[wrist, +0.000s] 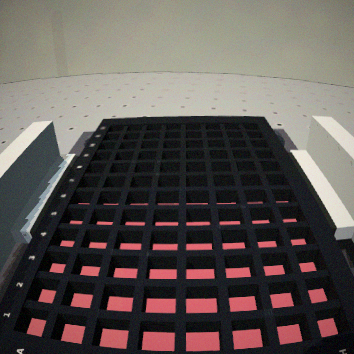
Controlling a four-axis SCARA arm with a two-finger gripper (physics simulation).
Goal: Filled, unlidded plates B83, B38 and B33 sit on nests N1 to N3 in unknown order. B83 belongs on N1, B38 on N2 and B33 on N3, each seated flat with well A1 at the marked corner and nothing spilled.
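Places are measured from the arm's base along level axes (x back, y right, z up), in millimetres.
Pixels of known places: gripper, between the fingertips: (181,138).
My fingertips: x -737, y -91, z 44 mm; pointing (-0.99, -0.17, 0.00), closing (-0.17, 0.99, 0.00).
For each thing: its top centre in the pictures, then the offset to it from my fingertips. "spot": a spot on its surface instead. Level surfaces: height alone.
- black multi-well plate, centre of its top: (182,187) dx +24, dy +4, dz -5 mm
- nest, a spot on its surface: (83,142) spot: dx -17, dy -52, dz -13 mm
- light grey deck, height of its surface: dz -31 mm
A black multi-well plate (186,256) fills the lower middle of the wrist view, unlidded, with pink liquid showing in its nearer wells. The far wells look dark inside. Numbers run along its left edge, with A at the near left corner and H at the near right, so well A1 is at the near left. No plate name is readable. My gripper (181,138) is shut on the plate, one pale finger pad against each long side. Dark grey parts of a nest (83,142) show beyond the plate's far corners; whether the plate touches the nest is hidden.
A light grey deck (185,97) with small holes stretches beyond the plate to a plain pale greenish wall (185,37). The broad gripper fingers stand at the left and right edges of the view.
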